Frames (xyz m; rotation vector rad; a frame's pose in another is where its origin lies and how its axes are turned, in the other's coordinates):
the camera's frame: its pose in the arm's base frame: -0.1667 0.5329 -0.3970 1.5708 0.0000 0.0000
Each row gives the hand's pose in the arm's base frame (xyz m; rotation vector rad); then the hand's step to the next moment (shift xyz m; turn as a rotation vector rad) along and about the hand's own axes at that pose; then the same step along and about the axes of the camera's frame.
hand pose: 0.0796 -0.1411 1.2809 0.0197 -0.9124 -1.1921
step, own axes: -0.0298 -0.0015 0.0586 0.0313 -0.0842 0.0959
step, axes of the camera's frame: -0.0393 0.0200 -0.0488 -0.1230 0.0427 0.0180
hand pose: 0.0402 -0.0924 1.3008 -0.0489 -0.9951 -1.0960
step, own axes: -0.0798 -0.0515 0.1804 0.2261 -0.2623 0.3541
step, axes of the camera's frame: -0.1629 0.0293 -0.1190 -0.4072 0.2544 0.1214
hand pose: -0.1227 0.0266 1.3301 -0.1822 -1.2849 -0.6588
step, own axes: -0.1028 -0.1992 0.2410 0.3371 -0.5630 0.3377
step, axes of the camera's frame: -0.3216 -0.0695 0.0090 -0.5439 0.2836 0.4103
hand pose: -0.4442 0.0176 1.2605 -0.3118 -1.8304 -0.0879
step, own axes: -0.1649 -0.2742 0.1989 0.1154 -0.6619 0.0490
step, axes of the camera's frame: -0.2155 -0.1856 0.2471 -0.2448 0.1632 0.6060
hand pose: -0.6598 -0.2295 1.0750 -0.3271 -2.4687 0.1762
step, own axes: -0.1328 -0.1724 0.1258 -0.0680 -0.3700 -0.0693
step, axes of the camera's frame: -0.0077 -0.1409 0.2080 0.0240 0.0911 0.3708
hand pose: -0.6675 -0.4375 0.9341 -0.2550 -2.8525 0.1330
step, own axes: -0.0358 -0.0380 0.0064 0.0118 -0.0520 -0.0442
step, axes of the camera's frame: 0.0260 -0.0111 0.0443 -0.0073 0.0514 0.0458
